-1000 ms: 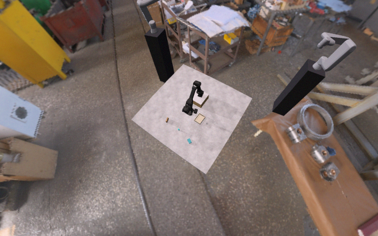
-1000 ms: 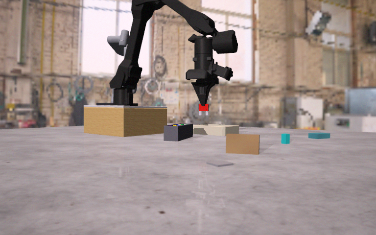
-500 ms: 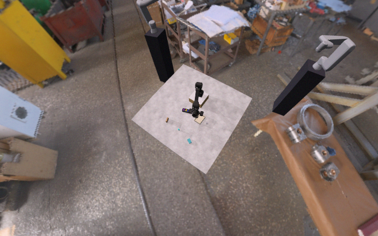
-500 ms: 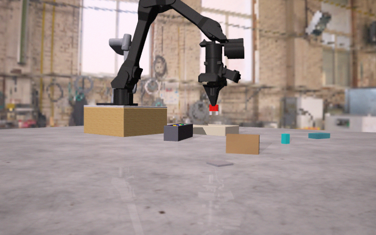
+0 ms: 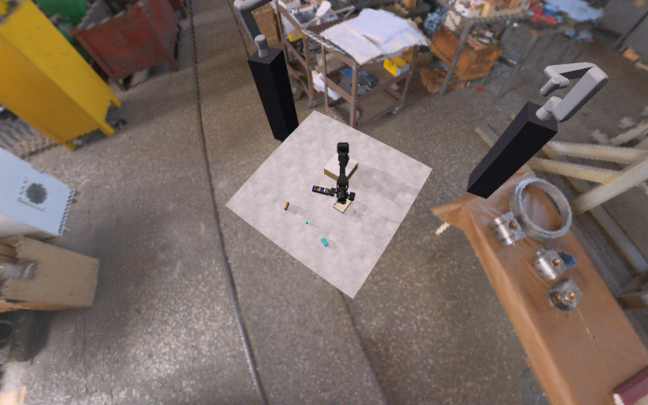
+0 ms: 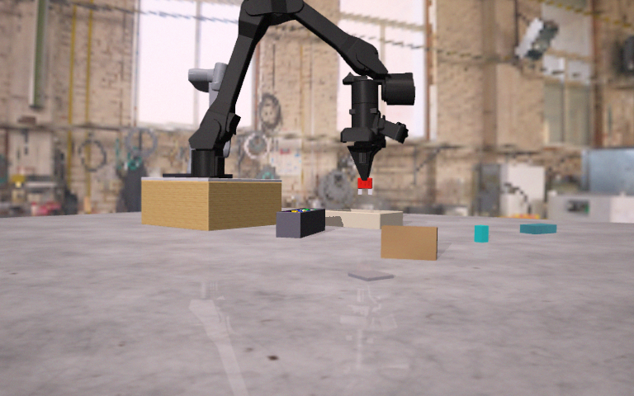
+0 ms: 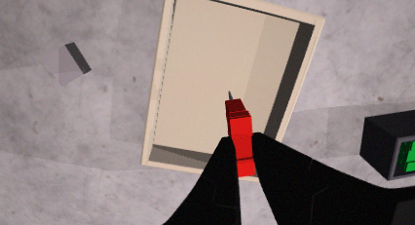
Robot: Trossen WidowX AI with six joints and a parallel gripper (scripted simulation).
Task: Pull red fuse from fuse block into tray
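The red fuse lies 10 mm below my gripper tip. From my gripper tip the other things lie so: purple fuse: 30 mm behind, 260 mm to the right, 70 mm below; yellow fuse: 40 mm behind, 220 mm to the right, 70 mm below; beige tray: 90 mm below.
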